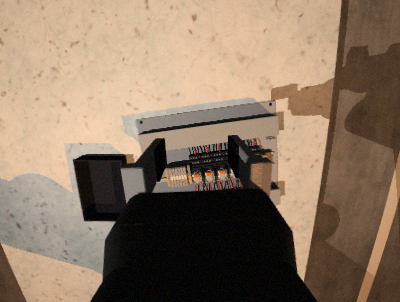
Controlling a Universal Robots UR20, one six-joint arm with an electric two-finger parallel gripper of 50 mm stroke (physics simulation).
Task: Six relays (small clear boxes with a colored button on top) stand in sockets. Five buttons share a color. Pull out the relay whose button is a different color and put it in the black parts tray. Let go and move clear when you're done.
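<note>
Three relays with orange buttons, a left one, a middle one and a right one, stand in a row on the panel. The edge of another relay shows beside the right finger, its button hidden. The other relays are hidden, and no differently colored button shows. My gripper is open and empty, high above the panel, with its fingers seen on either side of these relays. The black parts tray lies left of the panel, partly covered by the left finger, and looks empty.
A beige rail runs along the far part of the panel. Beige terminal blocks stand left of the relays, and black strips with red and white wires lie behind them. A brown, shadowed surface borders the speckled table on the right.
</note>
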